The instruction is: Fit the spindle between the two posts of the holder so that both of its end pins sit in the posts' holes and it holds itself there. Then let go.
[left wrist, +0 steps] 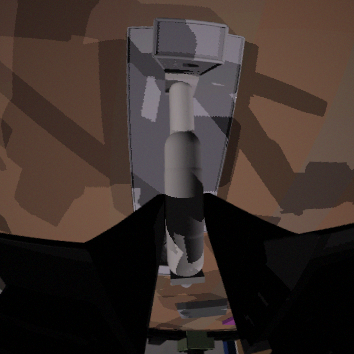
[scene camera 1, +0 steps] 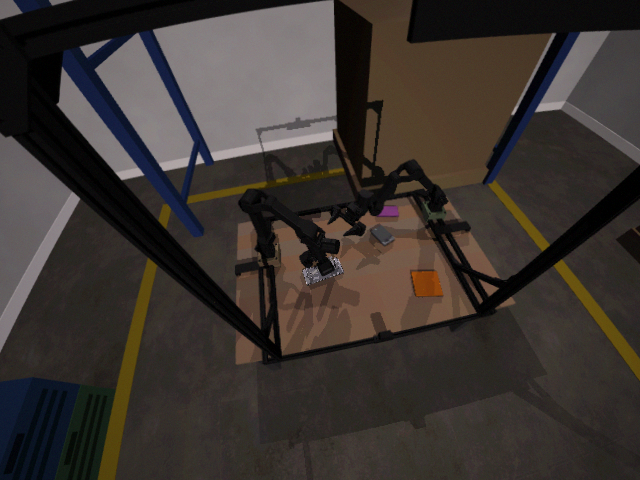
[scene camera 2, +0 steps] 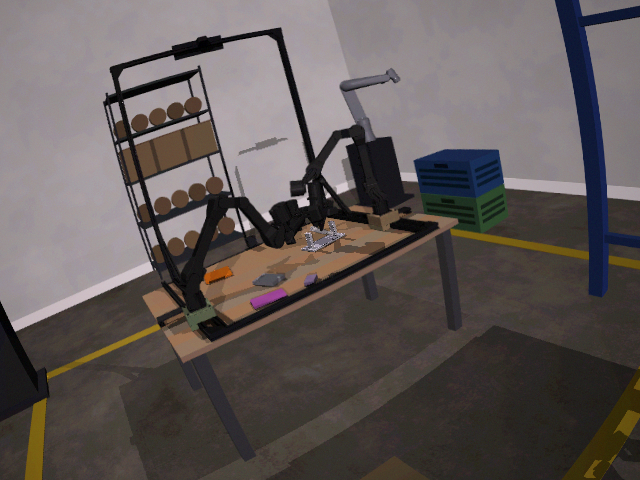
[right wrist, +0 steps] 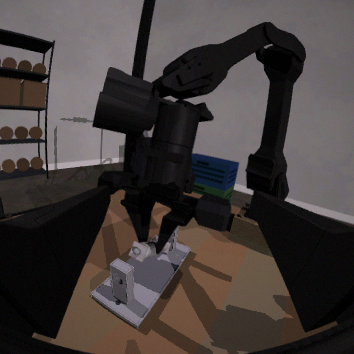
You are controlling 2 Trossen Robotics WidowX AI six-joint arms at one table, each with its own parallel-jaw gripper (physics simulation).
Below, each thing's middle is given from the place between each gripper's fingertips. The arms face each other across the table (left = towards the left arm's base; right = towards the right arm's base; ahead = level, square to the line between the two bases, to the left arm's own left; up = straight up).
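Labels:
Right gripper: 14 cm above the spindle (left wrist: 183, 184), 8 cm past it, 10 cm to the right of it. Base plate (left wrist: 147, 105): 19 cm below my right hand, 9 cm to the left, 8 cm behind.
Base plate: 50 mm below my left hand, 10 mm behind, 10 mm to the left. Spindle: 10 mm below my left hand, 10 mm to the left.

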